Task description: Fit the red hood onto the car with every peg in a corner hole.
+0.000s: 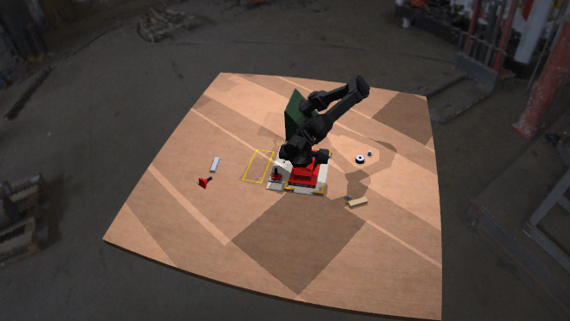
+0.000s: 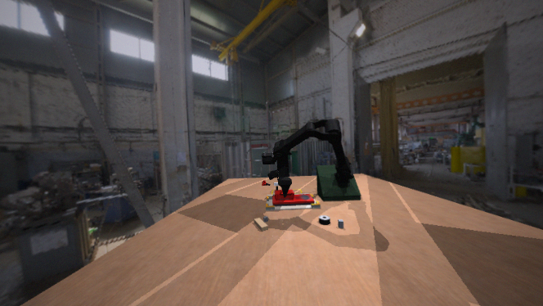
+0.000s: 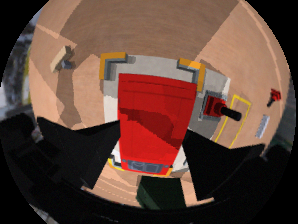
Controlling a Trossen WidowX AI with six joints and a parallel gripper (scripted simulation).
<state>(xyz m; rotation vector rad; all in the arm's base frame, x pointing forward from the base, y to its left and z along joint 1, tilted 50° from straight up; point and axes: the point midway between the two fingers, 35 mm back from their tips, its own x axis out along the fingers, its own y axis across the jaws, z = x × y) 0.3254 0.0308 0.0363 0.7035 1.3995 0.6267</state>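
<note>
The red hood lies 10 mm above my gripper tip. Round my gripper tip: wooden block (230 mm to the left, 110 mm ahead, 40 mm below); grey engine block (20 mm below); black wheel (220 mm to the left, 130 mm behind, 30 mm below).
</note>
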